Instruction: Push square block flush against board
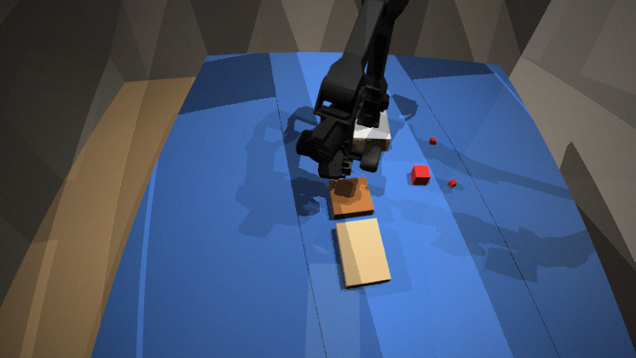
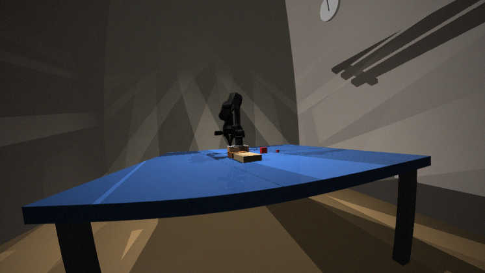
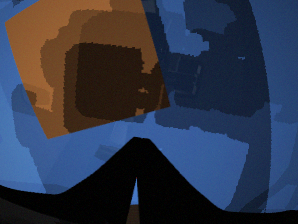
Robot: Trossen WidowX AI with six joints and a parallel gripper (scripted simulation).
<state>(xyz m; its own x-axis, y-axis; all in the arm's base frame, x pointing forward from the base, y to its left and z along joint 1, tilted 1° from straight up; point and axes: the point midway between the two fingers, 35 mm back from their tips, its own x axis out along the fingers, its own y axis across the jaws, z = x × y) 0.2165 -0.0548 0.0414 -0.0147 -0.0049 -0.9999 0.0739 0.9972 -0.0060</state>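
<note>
My gripper tip is now 5 cm above the orange square block, 4 cm to the right of it and 4 cm short of it. From my gripper tip the other things lie so: red cube: 22 cm to the left, 7 cm behind, 5 cm below; pale tan board: 18 cm ahead, 10 cm to the left, 5 cm below.
</note>
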